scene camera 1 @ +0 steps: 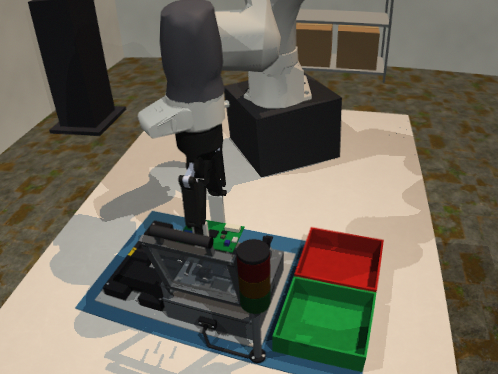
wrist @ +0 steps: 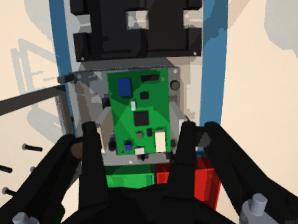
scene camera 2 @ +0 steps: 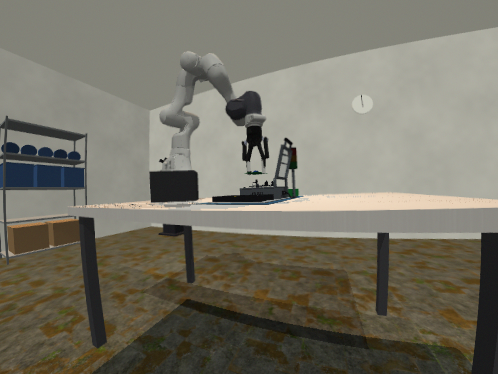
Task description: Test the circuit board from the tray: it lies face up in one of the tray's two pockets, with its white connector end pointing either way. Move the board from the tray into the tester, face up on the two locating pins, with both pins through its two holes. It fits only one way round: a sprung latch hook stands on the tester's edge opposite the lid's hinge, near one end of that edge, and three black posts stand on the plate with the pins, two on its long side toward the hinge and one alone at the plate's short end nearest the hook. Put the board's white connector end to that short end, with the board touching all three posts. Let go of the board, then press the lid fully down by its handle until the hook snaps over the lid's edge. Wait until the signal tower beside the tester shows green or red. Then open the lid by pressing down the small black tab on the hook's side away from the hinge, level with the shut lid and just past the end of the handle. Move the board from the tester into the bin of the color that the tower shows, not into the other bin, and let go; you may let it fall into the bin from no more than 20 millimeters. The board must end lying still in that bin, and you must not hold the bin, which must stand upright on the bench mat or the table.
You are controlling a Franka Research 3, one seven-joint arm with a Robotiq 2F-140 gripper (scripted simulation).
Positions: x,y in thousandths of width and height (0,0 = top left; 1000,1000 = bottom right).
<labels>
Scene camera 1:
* my gripper: 425,630
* red bin: 686,691
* green circuit board: 455,638
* green bin: 644,838
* grey tester: 477,889
</labels>
